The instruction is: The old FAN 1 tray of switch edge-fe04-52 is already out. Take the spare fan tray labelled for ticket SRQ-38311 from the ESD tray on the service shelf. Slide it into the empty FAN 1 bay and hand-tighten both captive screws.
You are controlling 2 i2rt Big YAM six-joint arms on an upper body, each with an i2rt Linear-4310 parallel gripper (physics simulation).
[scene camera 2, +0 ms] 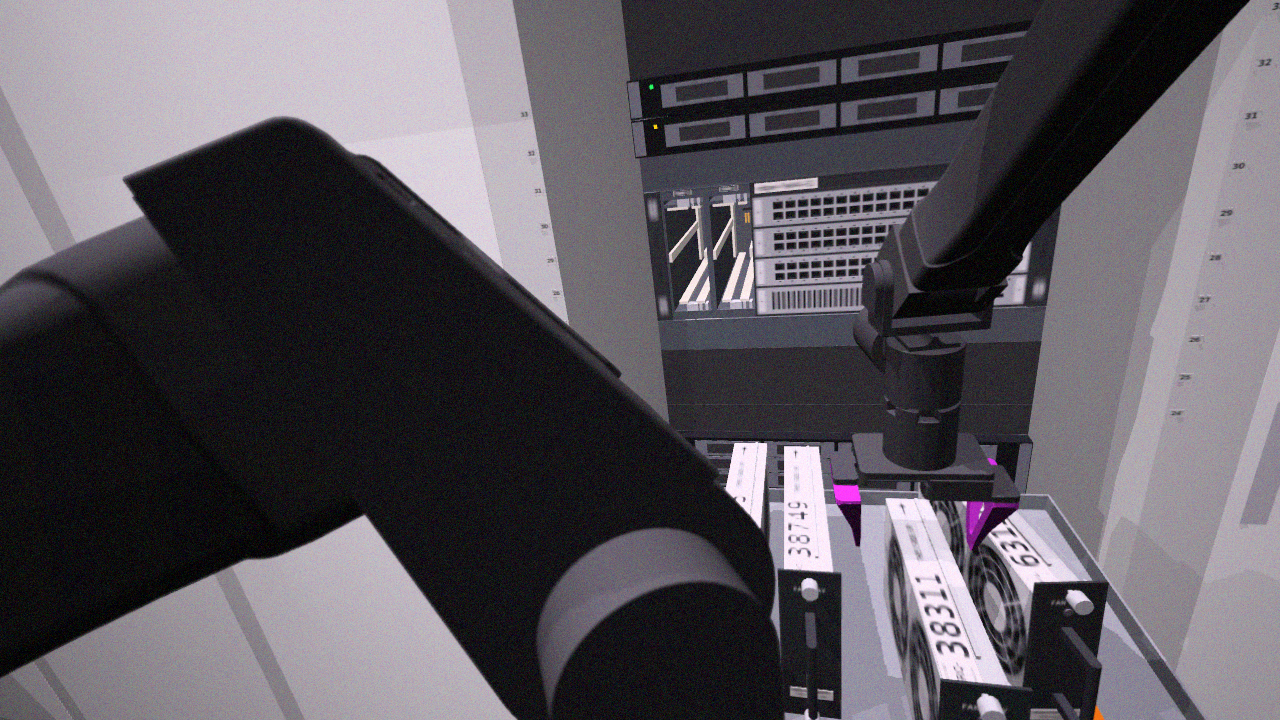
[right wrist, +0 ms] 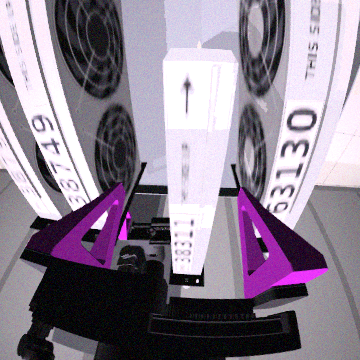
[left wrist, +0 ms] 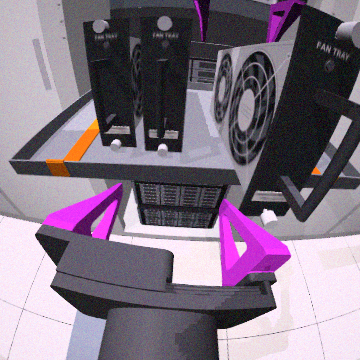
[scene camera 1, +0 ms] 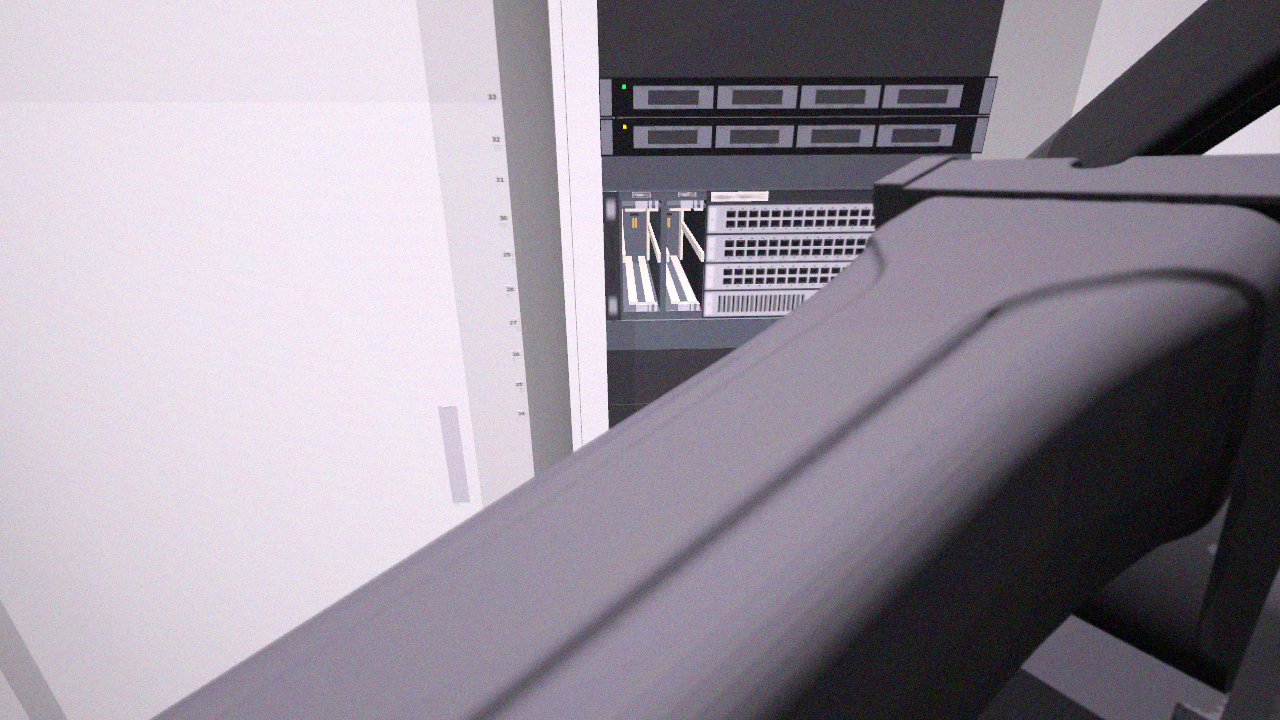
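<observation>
The fan tray labelled 38311 (scene camera 2: 948, 608) (left wrist: 300, 115) (right wrist: 200, 165) stands on edge between its neighbours. In the left wrist view its black front plate reaches past the front rim of the ESD tray (left wrist: 150, 171). My right gripper (scene camera 2: 915, 544) (right wrist: 179, 189) is open, its magenta fingers apart on either side of this fan tray near its rear half, not touching it. My left gripper (left wrist: 172, 196) is open and empty in front of the ESD tray's rim. The switch (scene camera 1: 787, 246) (scene camera 2: 823, 237) has two empty bays at its left; their labels are unreadable.
Fan tray 38749 (scene camera 2: 802, 528) (left wrist: 165, 90) and another fan tray (scene camera 2: 747, 474) (left wrist: 111, 85) stand left of 38311. Fan tray 63130 (scene camera 2: 1029, 555) (right wrist: 295, 155) stands close on its right. My left arm (scene camera 1: 716, 447) (scene camera 2: 402, 358) blocks much of both scene views.
</observation>
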